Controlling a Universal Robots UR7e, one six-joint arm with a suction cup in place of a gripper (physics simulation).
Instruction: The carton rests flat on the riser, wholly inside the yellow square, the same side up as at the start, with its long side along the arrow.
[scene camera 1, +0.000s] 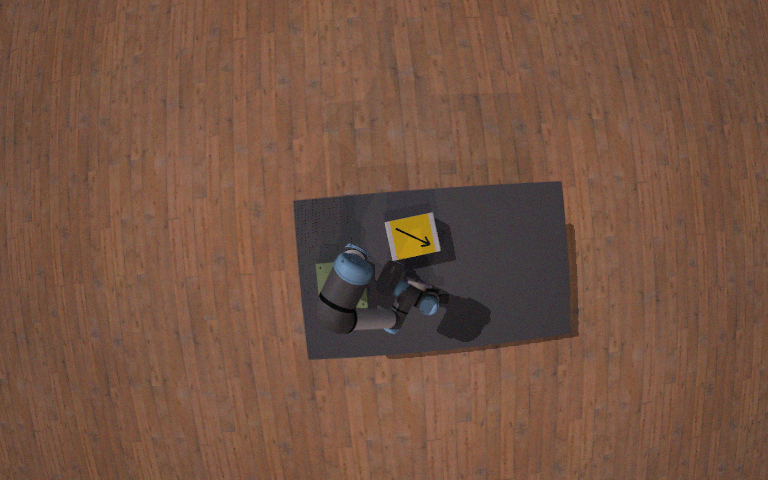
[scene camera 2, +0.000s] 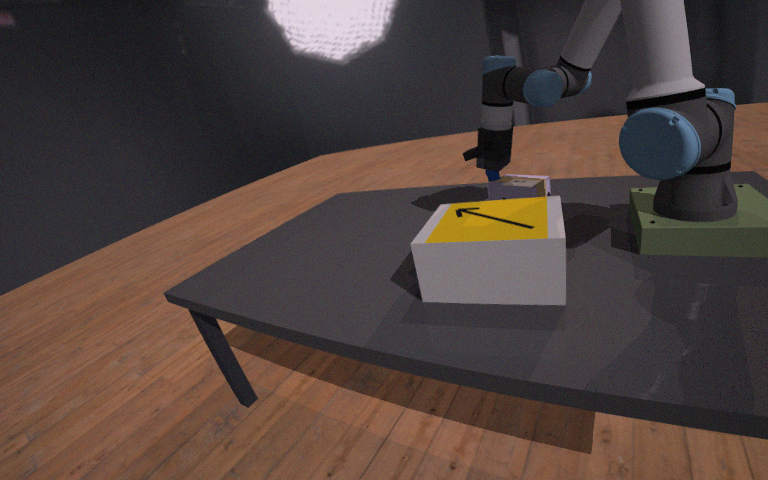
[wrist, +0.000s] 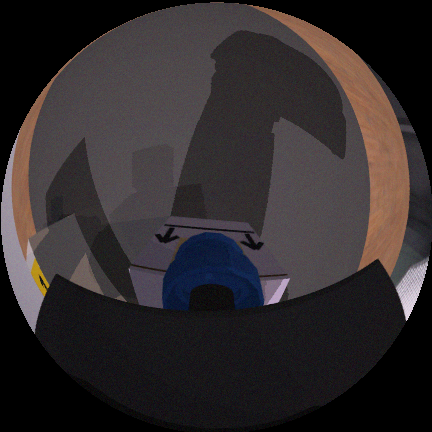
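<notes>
The carton (scene camera 2: 522, 187) (wrist: 266, 264) is a small pale box with brown tape and black arrow marks. It lies on the table just behind the white riser (scene camera 2: 492, 276) (scene camera 1: 389, 240), not on it. The riser's top carries the yellow square (scene camera 1: 406, 250) (scene camera 2: 477, 229) with a black arrow (scene camera 2: 496, 218). My blue suction cup (scene camera 2: 493, 175) (wrist: 211, 261) presses down on the carton's top face near one edge.
The dark grey table (scene camera 1: 506, 262) (scene camera 2: 311, 267) stands on a wooden floor. The arm's base (scene camera 1: 351, 286) sits on a green plate (scene camera 1: 323, 273) at the table's left side, and its elbow folds close to the riser.
</notes>
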